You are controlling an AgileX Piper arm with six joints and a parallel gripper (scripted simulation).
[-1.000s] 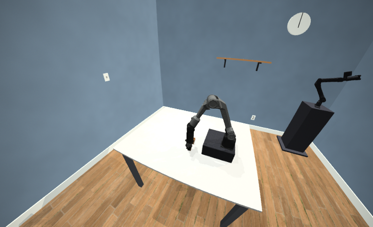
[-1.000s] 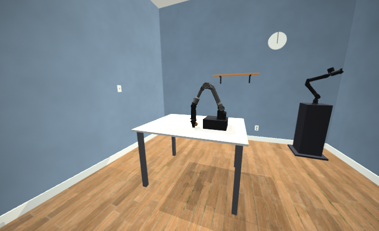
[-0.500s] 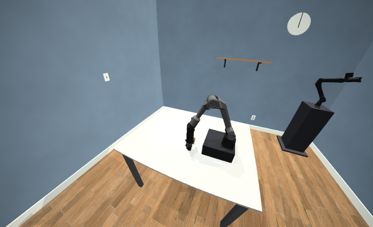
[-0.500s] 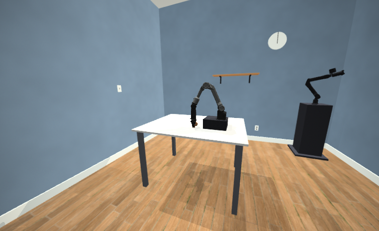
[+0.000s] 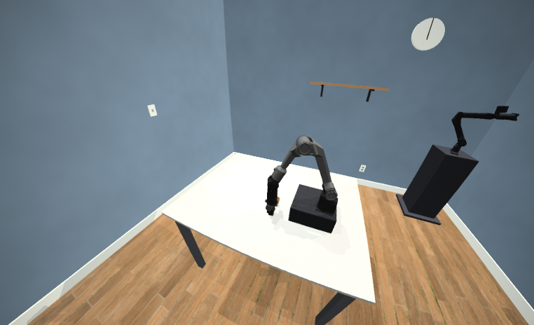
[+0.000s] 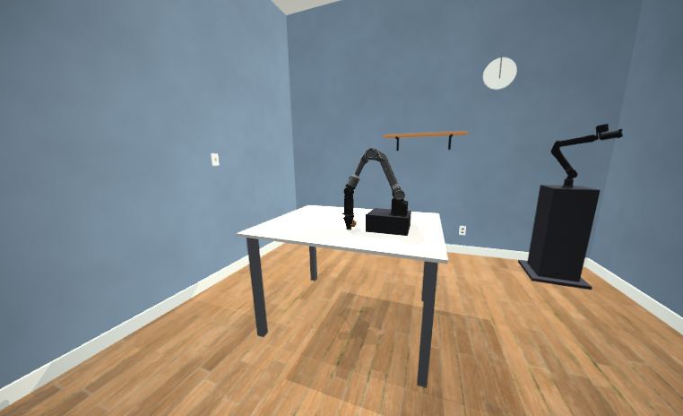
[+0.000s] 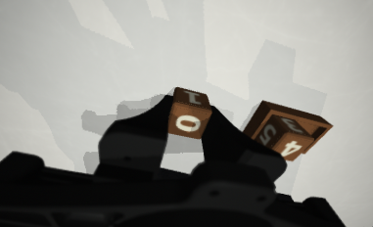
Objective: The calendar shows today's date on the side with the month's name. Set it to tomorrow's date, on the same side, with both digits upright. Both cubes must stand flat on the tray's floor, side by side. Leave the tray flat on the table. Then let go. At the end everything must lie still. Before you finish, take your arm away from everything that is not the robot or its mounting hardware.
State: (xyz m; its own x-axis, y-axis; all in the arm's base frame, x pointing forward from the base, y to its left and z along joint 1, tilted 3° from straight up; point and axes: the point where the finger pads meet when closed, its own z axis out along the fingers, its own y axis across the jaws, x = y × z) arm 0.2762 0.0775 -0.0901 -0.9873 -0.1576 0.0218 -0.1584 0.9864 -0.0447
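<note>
Right now the brown wooden cube is right at my hand.
</note>
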